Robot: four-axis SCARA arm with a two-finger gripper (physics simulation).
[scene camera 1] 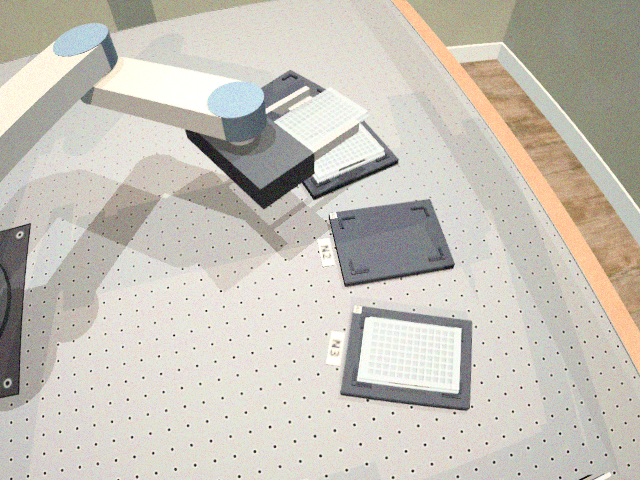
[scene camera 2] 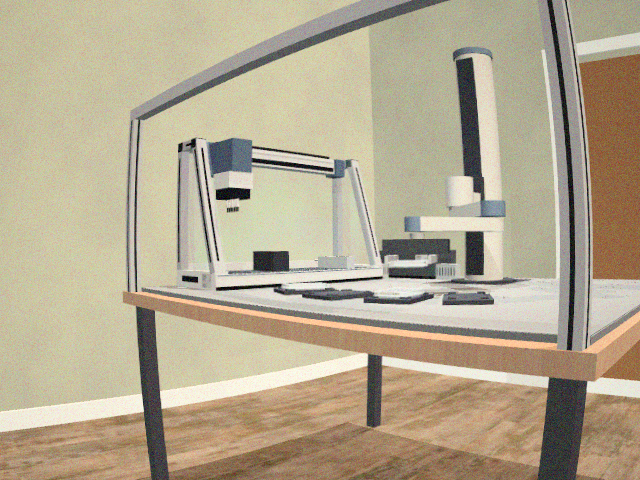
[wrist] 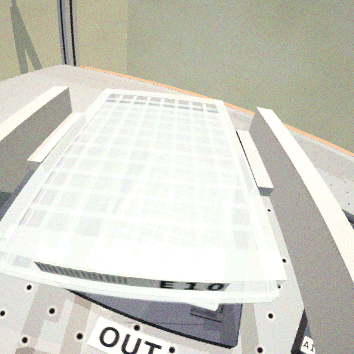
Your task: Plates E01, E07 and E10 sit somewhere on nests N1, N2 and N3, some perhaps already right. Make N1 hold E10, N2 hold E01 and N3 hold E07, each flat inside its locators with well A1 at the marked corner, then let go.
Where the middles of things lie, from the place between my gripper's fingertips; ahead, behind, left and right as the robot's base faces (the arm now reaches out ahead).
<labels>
Right now the dark out nest point(scene camera 1: 340, 181) is 9 cm below my hand, 2 cm to the right of it and 1 cm ahead of it. Also, from my hand: nest N3 point(scene camera 1: 378, 392) (37 cm to the right, 9 cm below); nest N1 point(scene camera 1: 276, 90) (14 cm to the left, 9 cm below, 5 cm behind); nest N2 point(scene camera 1: 392, 241) (20 cm to the right, 9 cm below, 3 cm ahead).
</labels>
